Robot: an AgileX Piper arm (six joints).
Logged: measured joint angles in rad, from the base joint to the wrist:
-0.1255, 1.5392, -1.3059, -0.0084, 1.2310, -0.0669
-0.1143, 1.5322, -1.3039, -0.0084, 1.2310, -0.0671
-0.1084, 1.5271, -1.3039, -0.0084, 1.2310, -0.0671
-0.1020, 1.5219, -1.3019, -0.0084, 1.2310, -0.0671
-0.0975, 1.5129, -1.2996, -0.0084, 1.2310, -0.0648
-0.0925, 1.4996, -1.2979, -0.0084, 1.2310, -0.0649
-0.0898, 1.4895, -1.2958, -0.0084, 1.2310, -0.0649
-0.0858, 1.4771, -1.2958, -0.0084, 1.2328, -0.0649
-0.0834, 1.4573, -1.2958, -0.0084, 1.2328, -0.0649
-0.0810, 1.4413, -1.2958, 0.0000, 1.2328, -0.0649
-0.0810, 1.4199, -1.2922, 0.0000, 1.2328, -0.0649
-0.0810, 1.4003, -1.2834, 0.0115, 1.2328, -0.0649
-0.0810, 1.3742, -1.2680, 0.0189, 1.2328, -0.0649
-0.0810, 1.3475, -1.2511, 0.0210, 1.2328, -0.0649
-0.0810, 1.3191, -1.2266, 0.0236, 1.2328, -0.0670
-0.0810, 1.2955, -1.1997, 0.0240, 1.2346, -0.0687
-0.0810, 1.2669, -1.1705, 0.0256, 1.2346, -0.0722
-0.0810, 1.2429, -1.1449, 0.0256, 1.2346, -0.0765
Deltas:
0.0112, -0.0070, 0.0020, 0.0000, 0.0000, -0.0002
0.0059, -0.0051, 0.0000, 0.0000, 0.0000, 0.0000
0.0064, -0.0052, 0.0020, 0.0000, 0.0000, 0.0000
0.0045, -0.0090, 0.0023, 0.0000, 0.0000, 0.0023
0.0050, -0.0133, 0.0017, 0.0000, 0.0000, -0.0001
0.0027, -0.0101, 0.0021, 0.0000, 0.0000, 0.0000
0.0040, -0.0124, 0.0000, 0.0000, 0.0018, 0.0000
0.0024, -0.0198, 0.0000, 0.0000, 0.0000, 0.0000
0.0024, -0.0160, 0.0000, 0.0084, 0.0000, 0.0000
0.0000, -0.0214, 0.0036, 0.0000, 0.0000, 0.0000
0.0000, -0.0196, 0.0088, 0.0115, 0.0000, 0.0000
0.0000, -0.0261, 0.0154, 0.0074, 0.0000, 0.0000
0.0000, -0.0267, 0.0169, 0.0021, 0.0000, 0.0000
0.0000, -0.0284, 0.0245, 0.0026, 0.0000, -0.0021
0.0000, -0.0236, 0.0269, 0.0004, 0.0018, -0.0017
0.0000, -0.0286, 0.0292, 0.0016, 0.0000, -0.0035
0.0000, -0.0240, 0.0256, 0.0000, 0.0000, -0.0043

